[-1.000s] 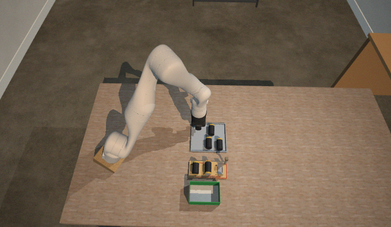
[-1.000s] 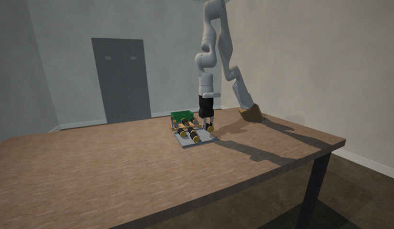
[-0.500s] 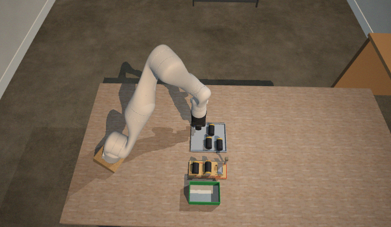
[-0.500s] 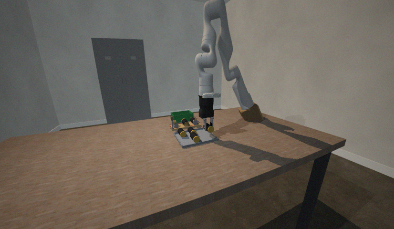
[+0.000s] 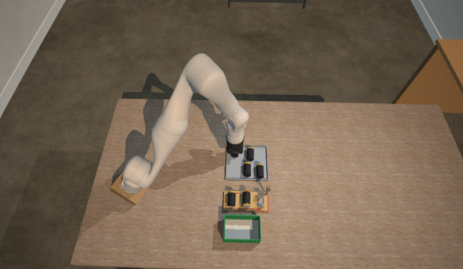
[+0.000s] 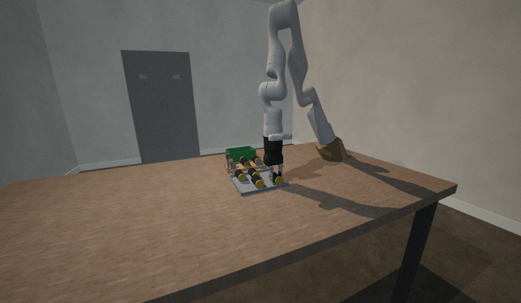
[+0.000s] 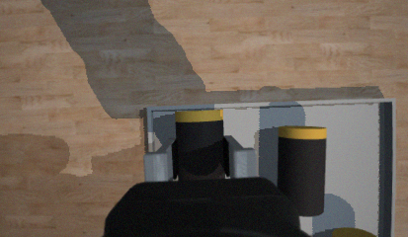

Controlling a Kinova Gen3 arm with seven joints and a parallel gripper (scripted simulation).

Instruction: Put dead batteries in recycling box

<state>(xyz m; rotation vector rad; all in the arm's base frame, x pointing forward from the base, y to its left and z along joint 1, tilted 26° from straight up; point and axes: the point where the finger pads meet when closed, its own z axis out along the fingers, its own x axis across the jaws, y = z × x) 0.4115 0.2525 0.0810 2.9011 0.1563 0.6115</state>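
Right now my hand is 60 mm short of the grey tray, 50 mm to the left of it and 30 mm above it. Also, from my hand: green recycling box (60 mm ahead, 370 mm to the right, 20 mm below).
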